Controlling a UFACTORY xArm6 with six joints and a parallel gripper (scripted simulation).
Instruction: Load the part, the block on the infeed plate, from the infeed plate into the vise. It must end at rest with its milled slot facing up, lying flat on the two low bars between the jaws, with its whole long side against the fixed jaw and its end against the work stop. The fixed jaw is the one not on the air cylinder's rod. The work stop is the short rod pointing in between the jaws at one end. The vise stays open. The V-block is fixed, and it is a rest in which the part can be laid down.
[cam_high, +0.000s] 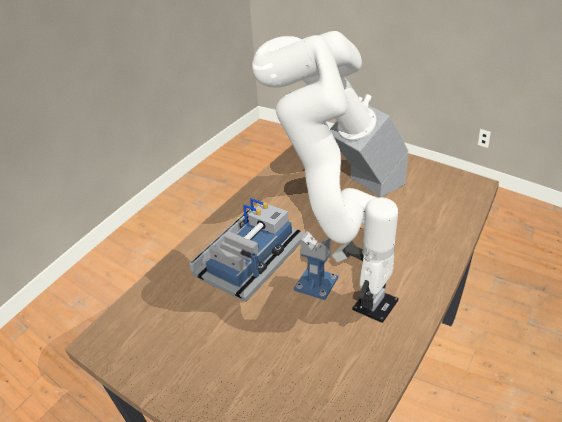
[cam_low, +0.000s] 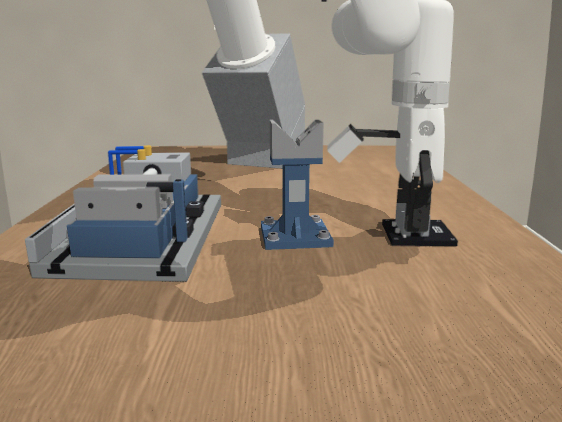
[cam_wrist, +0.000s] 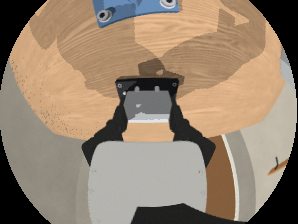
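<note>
My hand is 10 mm to the right of the black infeed plate and 30 mm above it. Round my hand: blue work stop post: 80 mm ahead, 310 mm to the right, 30 mm above; black stop rod: 80 mm ahead, 330 mm to the right, 60 mm above; part: 20 mm below.
</note>
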